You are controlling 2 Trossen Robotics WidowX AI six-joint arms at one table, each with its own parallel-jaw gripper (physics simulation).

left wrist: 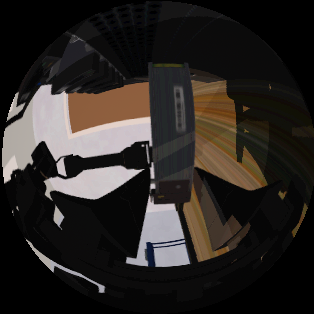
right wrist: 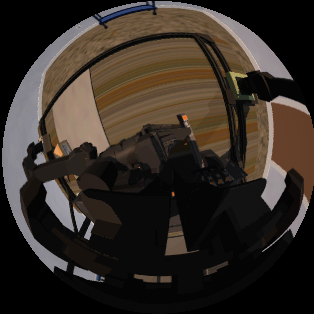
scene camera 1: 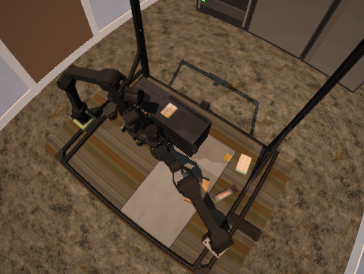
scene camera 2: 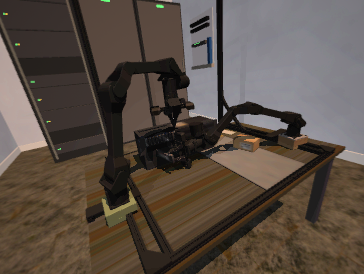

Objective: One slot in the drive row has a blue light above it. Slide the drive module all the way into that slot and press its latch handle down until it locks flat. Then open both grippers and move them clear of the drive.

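Seen in the pictures: left gripper, fingertip midpoint: [left wrist: 171, 171] [right wrist: 186, 127] [scene camera 1: 125, 125] [scene camera 2: 168, 157]; right gripper, fingertip midpoint: [left wrist: 41, 199] [right wrist: 170, 168] [scene camera 2: 174, 126]; left arm's base, link origin: [right wrist: 40, 145] [scene camera 1: 218, 242] [scene camera 2: 293, 135]; right arm's base, link origin: [right wrist: 243, 85] [scene camera 1: 83, 118] [scene camera 2: 118, 200].
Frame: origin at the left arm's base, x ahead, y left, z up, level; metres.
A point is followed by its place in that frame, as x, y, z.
The black drive chassis [scene camera 1: 181, 122] @[0.505, -0.234, 0.115] [scene camera 2: 143, 141] @[0.813, -0.125, 0.097] stands at the back of the table. My left gripper [left wrist: 171, 171] @[0.718, -0.040, 0.026] is shut on the grey drive module [left wrist: 171, 123] @[0.728, -0.081, 0.025] and holds it at the chassis front, low over the table. The far end of the module points into the row of slots. Its latch handle [right wrist: 185, 118] @[0.711, -0.018, 0.048], with an orange tip, stands raised. My right gripper [scene camera 2: 174, 122] @[0.670, -0.057, 0.161] [right wrist: 170, 168] @[0.670, -0.057, 0.161] is shut and empty. It points straight down just above the chassis front edge, over the drive. I cannot make out which slot has the blue light.
A grey mat [scene camera 1: 159, 195] @[0.347, 0.048, -0.059] [scene camera 2: 262, 163] @[0.291, 0.086, -0.059] lies on the striped table. A cardboard box [scene camera 2: 247, 144] @[0.264, -0.056, -0.019], a white card [scene camera 1: 243, 163] @[0.180, -0.382, -0.060] and a small stick module [scene camera 1: 224, 193] @[0.140, -0.192, -0.051] lie at the right. Black frame posts [scene camera 1: 138, 35] @[0.968, -0.349, 0.281] stand at the table's corners.
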